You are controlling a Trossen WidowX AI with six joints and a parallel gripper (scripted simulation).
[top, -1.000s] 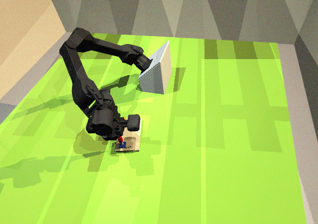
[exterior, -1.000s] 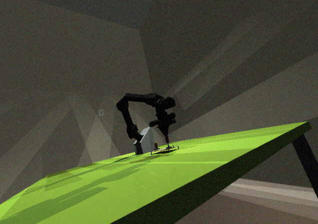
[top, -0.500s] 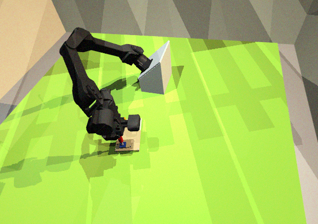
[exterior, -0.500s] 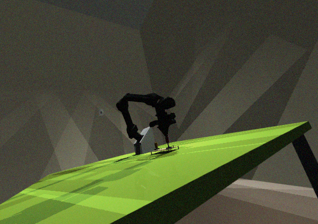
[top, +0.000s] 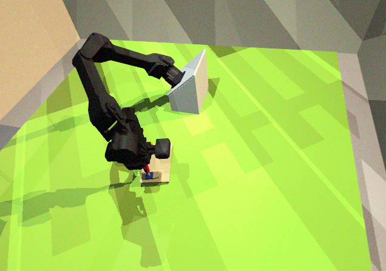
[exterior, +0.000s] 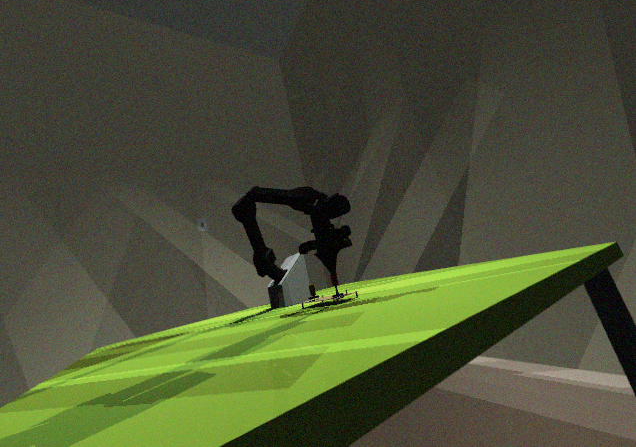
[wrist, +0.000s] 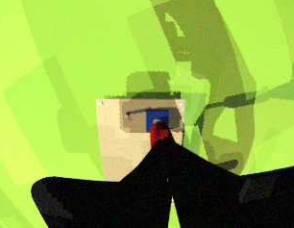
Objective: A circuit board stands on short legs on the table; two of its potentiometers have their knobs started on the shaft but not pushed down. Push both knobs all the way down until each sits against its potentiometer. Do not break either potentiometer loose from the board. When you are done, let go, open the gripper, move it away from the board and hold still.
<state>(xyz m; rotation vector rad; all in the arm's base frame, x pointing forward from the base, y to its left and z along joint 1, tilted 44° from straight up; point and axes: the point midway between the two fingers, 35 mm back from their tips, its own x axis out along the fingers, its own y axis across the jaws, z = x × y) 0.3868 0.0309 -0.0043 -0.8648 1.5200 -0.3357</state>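
Right now the blue potentiometer is 3 cm below my gripper tip.
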